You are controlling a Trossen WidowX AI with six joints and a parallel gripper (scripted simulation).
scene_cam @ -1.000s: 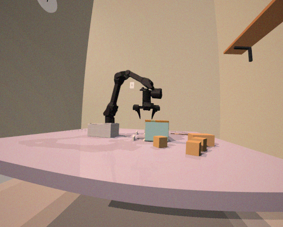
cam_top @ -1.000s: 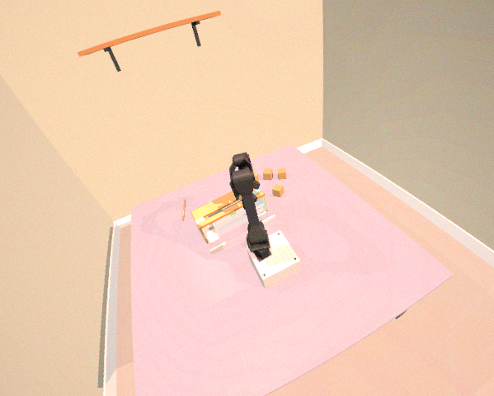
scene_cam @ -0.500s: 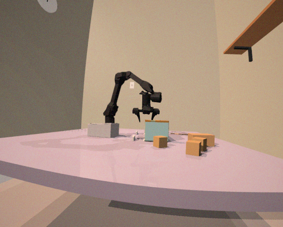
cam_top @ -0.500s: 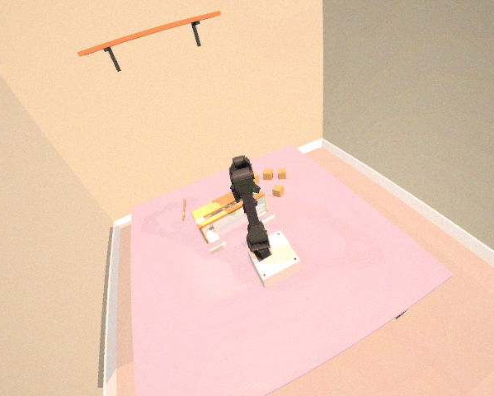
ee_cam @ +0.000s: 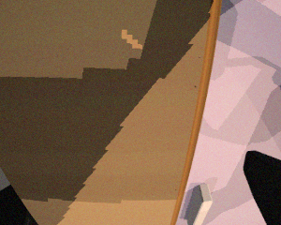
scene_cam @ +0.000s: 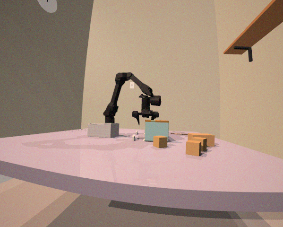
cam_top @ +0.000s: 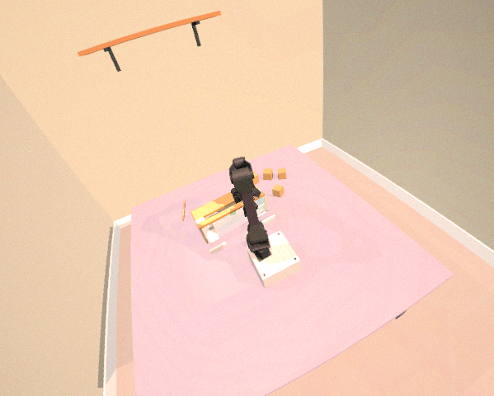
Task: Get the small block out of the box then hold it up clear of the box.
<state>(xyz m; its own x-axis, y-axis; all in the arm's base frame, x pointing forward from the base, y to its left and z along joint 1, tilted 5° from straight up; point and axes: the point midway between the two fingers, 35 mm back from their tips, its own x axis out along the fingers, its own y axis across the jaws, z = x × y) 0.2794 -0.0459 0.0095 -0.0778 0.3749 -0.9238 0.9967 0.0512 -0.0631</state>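
My gripper tip is now 40 mm to the right of the green block and 40 mm short of it. The rest, counted from my gripper tip: clear-fronted box 50 mm to the left, 30 mm below, 30 mm ahead; then thin orange stick 340 mm ahead, 280 mm to the left, 80 mm below.
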